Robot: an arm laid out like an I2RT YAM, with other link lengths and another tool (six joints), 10 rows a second.
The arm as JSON. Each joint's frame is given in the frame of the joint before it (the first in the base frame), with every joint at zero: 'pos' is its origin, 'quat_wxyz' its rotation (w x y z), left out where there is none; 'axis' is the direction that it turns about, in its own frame. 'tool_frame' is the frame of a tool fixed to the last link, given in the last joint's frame.
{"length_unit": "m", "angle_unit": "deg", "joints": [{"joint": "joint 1", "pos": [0.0, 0.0, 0.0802], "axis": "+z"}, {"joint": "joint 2", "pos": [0.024, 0.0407, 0.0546], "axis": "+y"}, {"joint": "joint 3", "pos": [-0.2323, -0.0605, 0.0], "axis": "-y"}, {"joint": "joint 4", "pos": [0.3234, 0.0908, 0.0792], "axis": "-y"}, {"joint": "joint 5", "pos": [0.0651, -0.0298, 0.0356], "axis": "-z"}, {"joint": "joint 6", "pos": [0.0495, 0.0, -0.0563], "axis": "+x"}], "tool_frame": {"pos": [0.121, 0.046, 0.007], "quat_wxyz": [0.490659, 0.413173, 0.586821, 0.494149]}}
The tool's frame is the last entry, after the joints.
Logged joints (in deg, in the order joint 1, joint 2, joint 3, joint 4, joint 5, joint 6), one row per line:
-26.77 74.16 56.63 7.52 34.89 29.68
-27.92 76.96 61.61 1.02 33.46 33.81
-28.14 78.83 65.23 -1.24 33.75 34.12
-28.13 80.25 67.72 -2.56 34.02 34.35
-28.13 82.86 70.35 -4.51 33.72 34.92
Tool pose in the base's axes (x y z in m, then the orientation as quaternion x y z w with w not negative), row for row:
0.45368 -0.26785 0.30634 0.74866 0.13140 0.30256 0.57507
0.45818 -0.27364 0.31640 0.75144 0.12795 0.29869 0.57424
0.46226 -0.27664 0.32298 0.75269 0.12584 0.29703 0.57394
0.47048 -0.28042 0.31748 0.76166 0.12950 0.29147 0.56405
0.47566 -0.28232 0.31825 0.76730 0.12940 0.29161 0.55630
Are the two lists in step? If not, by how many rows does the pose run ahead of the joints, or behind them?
The pose runs 1 row ahead of the joints: the pose in row i belongs to the joints in row i + 1.
